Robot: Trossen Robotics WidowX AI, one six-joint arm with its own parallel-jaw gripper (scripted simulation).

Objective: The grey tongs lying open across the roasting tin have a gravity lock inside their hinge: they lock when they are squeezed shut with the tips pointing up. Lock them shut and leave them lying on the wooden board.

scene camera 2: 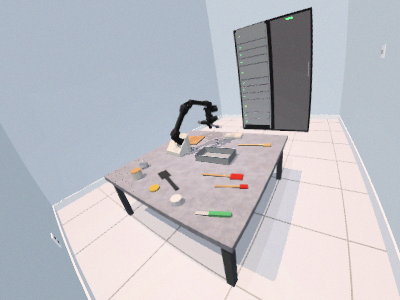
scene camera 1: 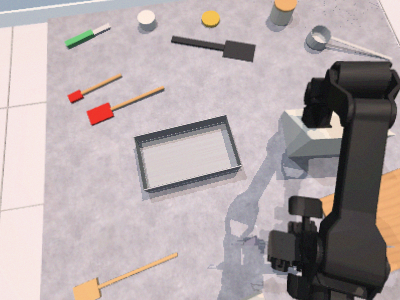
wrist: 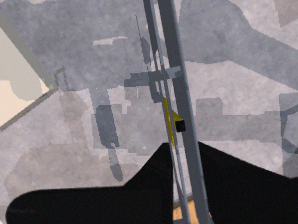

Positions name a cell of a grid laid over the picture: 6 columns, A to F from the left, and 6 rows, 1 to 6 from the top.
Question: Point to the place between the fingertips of the gripper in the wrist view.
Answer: D5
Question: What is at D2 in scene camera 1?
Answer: A black spatula.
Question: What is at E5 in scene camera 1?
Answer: The gripper.
